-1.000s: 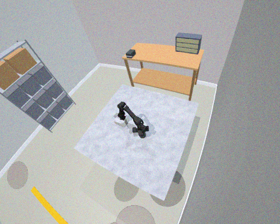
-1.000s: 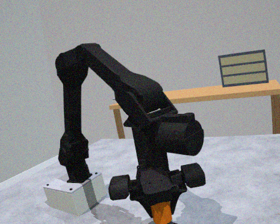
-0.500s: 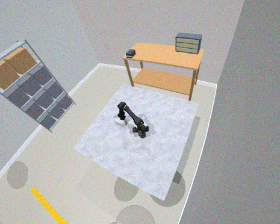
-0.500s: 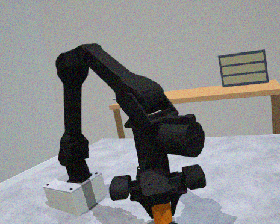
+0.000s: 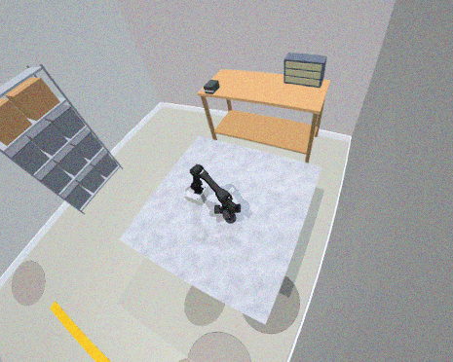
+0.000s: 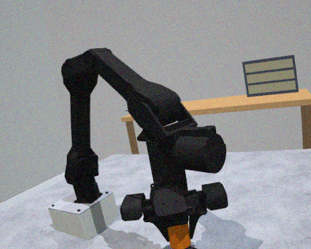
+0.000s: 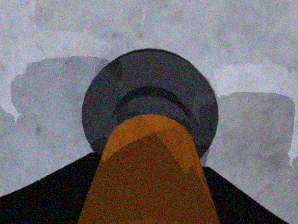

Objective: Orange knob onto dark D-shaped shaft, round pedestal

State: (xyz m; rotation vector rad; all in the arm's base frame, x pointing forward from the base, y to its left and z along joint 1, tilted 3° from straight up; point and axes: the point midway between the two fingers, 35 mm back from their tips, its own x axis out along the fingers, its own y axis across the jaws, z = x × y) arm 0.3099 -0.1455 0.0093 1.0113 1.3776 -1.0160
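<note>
Right now my gripper tip is 20 mm below the orange knob. From my gripper tip the other things lie so: round dark pedestal 40 mm below.
</note>
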